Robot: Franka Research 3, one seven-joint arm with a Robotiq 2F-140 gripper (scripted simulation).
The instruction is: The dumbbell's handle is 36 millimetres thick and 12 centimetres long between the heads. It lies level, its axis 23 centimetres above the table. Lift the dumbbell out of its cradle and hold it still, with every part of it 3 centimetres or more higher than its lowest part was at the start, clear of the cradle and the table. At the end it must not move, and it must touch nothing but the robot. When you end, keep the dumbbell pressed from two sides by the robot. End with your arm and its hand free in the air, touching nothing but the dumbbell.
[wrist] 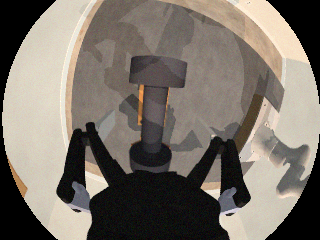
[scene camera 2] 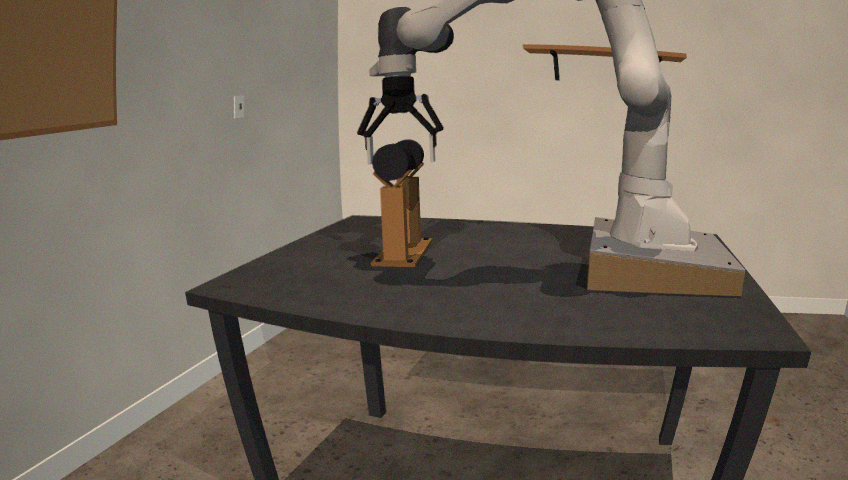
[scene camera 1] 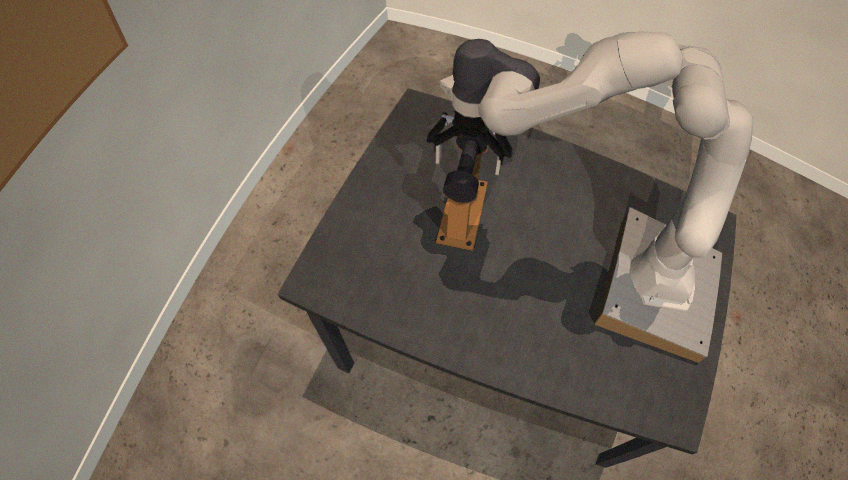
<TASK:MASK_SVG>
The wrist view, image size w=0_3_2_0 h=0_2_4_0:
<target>gripper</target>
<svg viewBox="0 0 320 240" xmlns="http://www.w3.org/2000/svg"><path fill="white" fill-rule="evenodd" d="M73 131L67 151L64 173L56 193L73 211L77 213L83 211L91 214L92 224L88 230L86 240L230 240L228 232L219 223L219 216L235 214L251 200L251 196L243 180L241 163L235 142L232 139L227 139L226 142L222 141L222 138L217 137L201 117L196 117L193 131L203 146L205 153L187 177L178 175L177 171L154 173L146 170L135 170L134 173L126 174L119 163L111 157L103 144L115 125L115 110L108 111L96 124L94 122L86 123L87 132L82 132L80 128ZM217 153L221 155L221 187L218 200L200 188L212 167ZM86 146L90 146L98 167L108 184L107 188L94 195L91 199L86 190L85 180Z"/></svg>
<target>dumbbell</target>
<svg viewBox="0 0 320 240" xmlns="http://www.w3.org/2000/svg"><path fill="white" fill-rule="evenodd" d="M135 56L131 58L129 83L144 85L141 141L133 144L129 150L130 168L132 172L135 172L135 170L147 170L154 173L169 171L172 152L168 146L162 143L169 88L165 87L185 87L187 62L164 56Z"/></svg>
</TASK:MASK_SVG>
